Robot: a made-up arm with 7 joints. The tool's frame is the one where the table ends. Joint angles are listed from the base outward.
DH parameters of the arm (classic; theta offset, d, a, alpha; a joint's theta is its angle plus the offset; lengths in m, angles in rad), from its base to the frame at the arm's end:
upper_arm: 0 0.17 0 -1.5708
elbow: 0 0 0 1.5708
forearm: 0 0.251 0.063 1.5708
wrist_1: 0 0 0.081 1.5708
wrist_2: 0 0.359 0 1.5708
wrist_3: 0 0 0.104 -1.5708
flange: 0 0.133 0 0
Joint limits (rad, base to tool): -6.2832..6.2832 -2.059..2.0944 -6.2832..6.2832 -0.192..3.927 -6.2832..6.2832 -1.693..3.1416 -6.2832..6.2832
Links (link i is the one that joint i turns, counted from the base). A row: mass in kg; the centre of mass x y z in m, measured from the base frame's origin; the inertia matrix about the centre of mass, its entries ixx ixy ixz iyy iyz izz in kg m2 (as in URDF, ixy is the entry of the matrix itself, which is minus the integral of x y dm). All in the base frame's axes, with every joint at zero. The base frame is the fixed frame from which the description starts. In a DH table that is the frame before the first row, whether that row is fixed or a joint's. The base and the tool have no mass.
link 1: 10.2; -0.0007 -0.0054 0.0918; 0.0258 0 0 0.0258 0 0.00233
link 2: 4.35; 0.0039 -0.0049 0.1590; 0.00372 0 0 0.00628 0 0.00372
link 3: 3.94; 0.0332 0.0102 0.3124; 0.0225 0 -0.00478 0.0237 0 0.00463
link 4: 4.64; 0.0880 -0.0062 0.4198; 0.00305 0 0 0.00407 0 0.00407
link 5: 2.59; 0.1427 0.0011 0.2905; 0.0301 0 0 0.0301 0 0.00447
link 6: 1.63; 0.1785 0.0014 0.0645; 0.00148 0 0 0.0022 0 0.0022
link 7: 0.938; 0.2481 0.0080 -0.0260; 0.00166 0 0 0.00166 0 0.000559
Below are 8 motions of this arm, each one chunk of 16 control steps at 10 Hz.
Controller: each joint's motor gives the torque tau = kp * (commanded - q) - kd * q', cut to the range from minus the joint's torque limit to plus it. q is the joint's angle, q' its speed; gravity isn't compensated. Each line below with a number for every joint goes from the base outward.
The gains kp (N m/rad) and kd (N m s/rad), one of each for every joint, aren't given. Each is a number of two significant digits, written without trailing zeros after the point. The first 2 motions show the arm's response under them.
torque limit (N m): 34 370 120 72 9.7 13 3.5
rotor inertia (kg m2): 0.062 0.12 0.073 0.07 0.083 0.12 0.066
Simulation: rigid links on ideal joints. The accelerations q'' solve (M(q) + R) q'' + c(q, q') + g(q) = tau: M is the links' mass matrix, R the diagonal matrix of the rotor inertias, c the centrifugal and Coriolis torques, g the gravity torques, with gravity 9.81 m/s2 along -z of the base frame. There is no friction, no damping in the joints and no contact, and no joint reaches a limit. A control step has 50 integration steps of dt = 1/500 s. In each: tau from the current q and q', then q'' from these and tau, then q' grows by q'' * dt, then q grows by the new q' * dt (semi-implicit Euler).
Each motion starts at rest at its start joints. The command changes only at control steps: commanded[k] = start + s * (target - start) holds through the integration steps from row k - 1 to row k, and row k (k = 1, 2, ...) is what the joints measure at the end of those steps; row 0 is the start. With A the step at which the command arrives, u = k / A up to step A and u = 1 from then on. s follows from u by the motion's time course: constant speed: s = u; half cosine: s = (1 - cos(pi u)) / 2; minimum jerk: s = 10 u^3 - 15 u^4 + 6 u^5; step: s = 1 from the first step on.
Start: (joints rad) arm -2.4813 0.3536 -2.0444 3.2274 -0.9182 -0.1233 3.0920
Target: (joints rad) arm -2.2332 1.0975 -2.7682 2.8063 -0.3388 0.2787 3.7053
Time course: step
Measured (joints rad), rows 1 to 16:
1: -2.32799 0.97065 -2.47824 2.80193 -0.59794 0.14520 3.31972
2: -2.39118 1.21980 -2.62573 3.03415 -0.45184 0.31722 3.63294
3: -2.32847 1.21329 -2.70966 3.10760 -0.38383 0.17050 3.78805
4: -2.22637 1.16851 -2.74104 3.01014 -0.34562 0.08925 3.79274
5: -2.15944 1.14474 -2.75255 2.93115 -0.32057 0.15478 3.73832
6: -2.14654 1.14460 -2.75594 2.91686 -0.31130 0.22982 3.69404
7: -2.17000 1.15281 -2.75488 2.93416 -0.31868 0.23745 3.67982
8: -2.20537 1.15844 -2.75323 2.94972 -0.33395 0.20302 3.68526
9: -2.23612 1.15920 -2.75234 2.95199 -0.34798 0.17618 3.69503
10: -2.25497 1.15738 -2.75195 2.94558 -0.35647 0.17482 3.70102
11: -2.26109 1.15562 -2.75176 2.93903 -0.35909 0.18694 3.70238
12: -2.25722 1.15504 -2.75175 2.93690 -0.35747 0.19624 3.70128
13: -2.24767 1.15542 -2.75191 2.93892 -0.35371 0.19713 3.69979
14: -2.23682 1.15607 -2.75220 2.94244 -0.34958 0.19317 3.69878
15: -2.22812 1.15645 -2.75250 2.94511 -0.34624 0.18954 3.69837
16: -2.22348 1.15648 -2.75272 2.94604 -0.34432 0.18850 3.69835
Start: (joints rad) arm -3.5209 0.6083 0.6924 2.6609 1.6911 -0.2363 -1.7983
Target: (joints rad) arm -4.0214 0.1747 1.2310 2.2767 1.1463 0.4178 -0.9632
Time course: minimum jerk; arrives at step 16
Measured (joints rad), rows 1 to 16:
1: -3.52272 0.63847 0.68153 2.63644 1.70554 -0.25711 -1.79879
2: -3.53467 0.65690 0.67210 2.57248 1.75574 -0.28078 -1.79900
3: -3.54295 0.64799 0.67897 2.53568 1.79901 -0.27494 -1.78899
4: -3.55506 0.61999 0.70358 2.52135 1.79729 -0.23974 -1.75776
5: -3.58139 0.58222 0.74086 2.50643 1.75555 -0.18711 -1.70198
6: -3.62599 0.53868 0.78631 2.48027 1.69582 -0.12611 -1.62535
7: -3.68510 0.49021 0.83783 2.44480 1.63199 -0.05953 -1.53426
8: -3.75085 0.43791 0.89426 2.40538 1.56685 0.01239 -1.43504
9: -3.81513 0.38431 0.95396 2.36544 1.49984 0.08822 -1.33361
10: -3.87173 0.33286 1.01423 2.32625 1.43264 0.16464 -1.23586
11: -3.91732 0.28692 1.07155 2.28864 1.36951 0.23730 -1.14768
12: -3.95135 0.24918 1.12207 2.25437 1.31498 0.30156 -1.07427
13: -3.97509 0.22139 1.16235 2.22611 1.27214 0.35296 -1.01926
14: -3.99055 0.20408 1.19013 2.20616 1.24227 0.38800 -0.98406
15: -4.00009 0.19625 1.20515 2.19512 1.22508 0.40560 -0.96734
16: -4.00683 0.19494 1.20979 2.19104 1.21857 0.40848 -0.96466
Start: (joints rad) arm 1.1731 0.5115 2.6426 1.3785 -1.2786 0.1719 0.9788
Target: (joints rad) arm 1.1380 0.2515 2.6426 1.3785 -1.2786 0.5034 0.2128
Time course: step
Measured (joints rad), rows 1 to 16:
1: 1.10704 0.30220 2.62388 1.41828 -1.25214 0.26967 0.73998
2: 1.14034 0.22308 2.62172 1.24241 -1.28841 0.52037 0.33198
3: 1.16433 0.21169 2.63048 1.15139 -1.36795 0.65123 0.08997
4: 1.16373 0.22164 2.63296 1.17367 -1.39566 0.62110 0.06088
5: 1.15117 0.23257 2.62941 1.22545 -1.37806 0.54489 0.13747
6: 1.13899 0.23725 2.62393 1.25219 -1.35395 0.50591 0.21174
7: 1.13257 0.23634 2.61946 1.25140 -1.34470 0.51124 0.24036
8: 1.13170 0.23384 2.61755 1.24035 -1.34884 0.53227 0.23275
9: 1.13375 0.23239 2.61800 1.23250 -1.35599 0.54499 0.21465
10: 1.13639 0.23229 2.61962 1.23116 -1.35964 0.54456 0.20313
11: 1.13840 0.23273 2.62126 1.23328 -1.35959 0.53826 0.20135
12: 1.13940 0.23306 2.62223 1.23533 -1.35827 0.53350 0.20472
13: 1.13948 0.23312 2.62241 1.23595 -1.35744 0.53260 0.20820
14: 1.13898 0.23304 2.62206 1.23559 -1.35739 0.53407 0.20961
15: 1.13830 0.23298 2.62154 1.23511 -1.35764 0.53572 0.20929
16: 1.13777 0.23299 2.62114 1.23493 -1.35777 0.53648 0.20843

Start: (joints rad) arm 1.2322 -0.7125 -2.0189 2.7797 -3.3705 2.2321 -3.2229
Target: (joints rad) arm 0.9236 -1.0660 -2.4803 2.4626 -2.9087 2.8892 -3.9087
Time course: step
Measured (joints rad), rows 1 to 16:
1: 1.16761 -0.98840 -2.28307 2.62030 -3.32436 2.59403 -3.45373
2: 1.03985 -1.17932 -2.49743 2.25986 -3.03528 2.85627 -3.81604
3: 0.95725 -1.19290 -2.57409 2.17179 -2.73184 2.86446 -4.01970
4: 0.89337 -1.14854 -2.56342 2.27538 -2.61872 2.82891 -4.04407
5: 0.84807 -1.12011 -2.54279 2.37242 -2.67804 2.84118 -3.97959
6: 0.82667 -1.11815 -2.53574 2.39720 -2.76516 2.88300 -3.91419
7: 0.83421 -1.12621 -2.53640 2.37854 -2.80060 2.90620 -3.88570
8: 0.86519 -1.13168 -2.53631 2.35562 -2.79551 2.89903 -3.88876
9: 0.90518 -1.13246 -2.53277 2.34355 -2.78405 2.88080 -3.90292
10: 0.93999 -1.13126 -2.52796 2.33998 -2.78267 2.86965 -3.91314
11: 0.96105 -1.13027 -2.52464 2.33973 -2.78911 2.86906 -3.91543
12: 0.96628 -1.12999 -2.52382 2.34060 -2.79552 2.87341 -3.91292
13: 0.95861 -1.13008 -2.52500 2.34236 -2.79737 2.87717 -3.90992
14: 0.94360 -1.13020 -2.52717 2.34485 -2.79479 2.87868 -3.90869
15: 0.92724 -1.13025 -2.52939 2.34747 -2.79010 2.87893 -3.90918
16: 0.91424 -1.13024 -2.53105 2.34948 -2.78563 2.87910 -3.91030

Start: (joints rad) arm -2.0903 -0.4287 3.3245 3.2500 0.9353 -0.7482 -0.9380
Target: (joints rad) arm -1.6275 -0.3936 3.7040 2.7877 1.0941 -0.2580 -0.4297
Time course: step
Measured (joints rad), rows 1 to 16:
1: -1.91363 -0.39564 3.55796 3.03285 0.93662 -0.58129 -0.75333
2: -1.72518 -0.43353 3.65474 2.80155 1.07870 -0.31349 -0.48243
3: -1.60741 -0.45513 3.68864 2.66858 1.24030 -0.18323 -0.34468
4: -1.54624 -0.44940 3.70377 2.64777 1.32065 -0.20379 -0.34378
5: -1.54643 -0.43547 3.70705 2.68710 1.30565 -0.27542 -0.39782
6: -1.59034 -0.42772 3.70069 2.73144 1.24530 -0.32608 -0.44023
7: -1.63555 -0.42630 3.69325 2.75617 1.19374 -0.34298 -0.45120
8: -1.65395 -0.42694 3.69039 2.76152 1.17226 -0.33946 -0.44251
9: -1.64849 -0.42810 3.69148 2.75570 1.17439 -0.32971 -0.43140
10: -1.63491 -0.42934 3.69377 2.74685 1.18626 -0.32162 -0.42650
11: -1.62464 -0.43012 3.69542 2.74059 1.19749 -0.31769 -0.42743
12: -1.62111 -0.43025 3.69593 2.73869 1.20336 -0.31742 -0.43031
13: -1.62259 -0.42997 3.69563 2.73992 1.20383 -0.31907 -0.43219
14: -1.62578 -0.42961 3.69508 2.74210 1.20134 -0.32099 -0.43239
15: -1.62821 -0.42940 3.69469 2.74370 1.19855 -0.32218 -0.43169
16: -1.62904 -0.42935 3.69457 2.74421 1.19694 -0.32243 -0.43100

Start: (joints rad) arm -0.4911 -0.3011 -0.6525 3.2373 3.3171 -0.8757 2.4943
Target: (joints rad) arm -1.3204 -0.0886 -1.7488 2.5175 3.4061 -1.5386 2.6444
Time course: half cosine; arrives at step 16
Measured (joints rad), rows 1 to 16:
1: -0.49055 -0.30819 -0.66104 3.27109 3.31227 -0.91657 2.49262
2: -0.51268 -0.31345 -0.68348 3.29724 3.30468 -0.98476 2.49243
3: -0.54915 -0.30441 -0.72438 3.27923 3.30254 -1.03603 2.49644
4: -0.59508 -0.28716 -0.78361 3.22757 3.30846 -1.06800 2.50412
5: -0.65087 -0.26752 -0.85893 3.16167 3.31843 -1.09872 2.51440
6: -0.71652 -0.24700 -0.94749 3.08988 3.32829 -1.14180 2.52641
7: -0.78951 -0.22549 -1.04589 3.01303 3.33649 -1.19667 2.53947
8: -0.86640 -0.20335 -1.15028 2.93167 3.34341 -1.25489 2.55317
9: -0.94424 -0.18152 -1.25661 2.84840 3.34979 -1.30962 2.56724
10: -1.02071 -0.16106 -1.36090 2.76699 3.35594 -1.35882 2.58138
11: -1.09366 -0.14285 -1.45937 2.69120 3.36175 -1.40313 2.59509
12: -1.16070 -0.12743 -1.54843 2.62431 3.36699 -1.44288 2.60770
13: -1.21918 -0.11514 -1.62473 2.56886 3.37155 -1.47708 2.61858
14: -1.26635 -0.10617 -1.68526 2.52664 3.37536 -1.50395 2.62716
15: -1.29974 -0.10066 -1.72756 2.49878 3.37826 -1.52176 2.63307
16: -1.31748 -0.09871 -1.74983 2.48592 3.37999 -1.52927 2.63603

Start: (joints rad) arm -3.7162 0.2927 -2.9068 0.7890 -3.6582 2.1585 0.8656
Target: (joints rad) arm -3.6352 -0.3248 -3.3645 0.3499 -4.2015 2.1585 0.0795
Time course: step
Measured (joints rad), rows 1 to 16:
1: -3.56026 -0.23214 -3.14590 0.74105 -3.80986 2.31167 0.61401
2: -3.63492 -0.41237 -3.31221 0.26333 -4.01653 2.05691 0.21337
3: -3.71599 -0.38169 -3.37954 0.13148 -4.18914 1.80618 -0.01311
4: -3.69644 -0.36099 -3.38091 0.23972 -4.24935 1.88175 -0.04031
5: -3.65674 -0.35402 -3.36666 0.32435 -4.21589 2.06950 0.02677
6: -3.63045 -0.35452 -3.35449 0.32906 -4.18209 2.16516 0.09065
7: -3.62210 -0.35782 -3.35030 0.30510 -4.18447 2.14548 0.11540
8: -3.62560 -0.35927 -3.35212 0.29096 -4.20128 2.09070 0.11041
9: -3.63231 -0.35898 -3.35560 0.29065 -4.20969 2.06376 0.09665
10: -3.63678 -0.35834 -3.35785 0.29508 -4.20710 2.06901 0.08732
11: -3.63778 -0.35802 -3.35829 0.29793 -4.20143 2.08313 0.08507
12: -3.63673 -0.35804 -3.35773 0.29820 -4.19857 2.09002 0.08691
13: -3.63542 -0.35817 -3.35708 0.29732 -4.19904 2.08887 0.08936
14: -3.63476 -0.35826 -3.35676 0.29661 -4.20068 2.08549 0.09069
15: -3.63474 -0.35827 -3.35677 0.29644 -4.20175 2.08380 0.09080
16: -3.63499 -0.35824 -3.35689 0.29662 -4.20187 2.08404 0.09035

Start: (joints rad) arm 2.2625 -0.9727 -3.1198 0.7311 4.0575 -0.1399 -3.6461
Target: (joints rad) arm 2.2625 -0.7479 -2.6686 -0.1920 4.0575 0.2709 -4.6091
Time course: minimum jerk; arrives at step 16
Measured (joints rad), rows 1 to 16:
1: 2.26360 -1.00977 -3.12577 0.73393 4.07452 -0.10383 -3.64538
2: 2.26192 -1.01535 -3.12720 0.70961 4.08690 -0.04135 -3.64896
3: 2.25881 -1.00653 -3.11925 0.68937 4.08872 -0.01091 -3.66657
4: 2.25562 -0.99277 -3.10158 0.65493 4.09352 -0.00085 -3.70504
5: 2.25404 -0.97506 -3.07415 0.59608 4.09991 0.01511 -3.76742
6: 2.25511 -0.95316 -3.03779 0.51746 4.10391 0.04750 -3.85240
7: 2.25822 -0.92759 -2.99433 0.42647 4.10563 0.09235 -3.95508
8: 2.26181 -0.89984 -2.94638 0.32864 4.10646 0.14180 -4.06855
9: 2.26461 -0.87174 -2.89692 0.22899 4.10661 0.19041 -4.18531
10: 2.26630 -0.84503 -2.84886 0.13326 4.10553 0.23556 -4.29804
11: 2.26719 -0.82131 -2.80484 0.04743 4.10307 0.27569 -4.39998
12: 2.26771 -0.80188 -2.76726 -0.02340 4.09975 0.30922 -4.48538
13: 2.26805 -0.78760 -2.73799 -0.07579 4.09636 0.33463 -4.55001
14: 2.26812 -0.77866 -2.71805 -0.10861 4.09373 0.35108 -4.59190
15: 2.26767 -0.77443 -2.70709 -0.12359 4.09253 0.35909 -4.61210
16: 2.26641 -0.77330 -2.70297 -0.12598 4.09321 0.36096 -4.61538

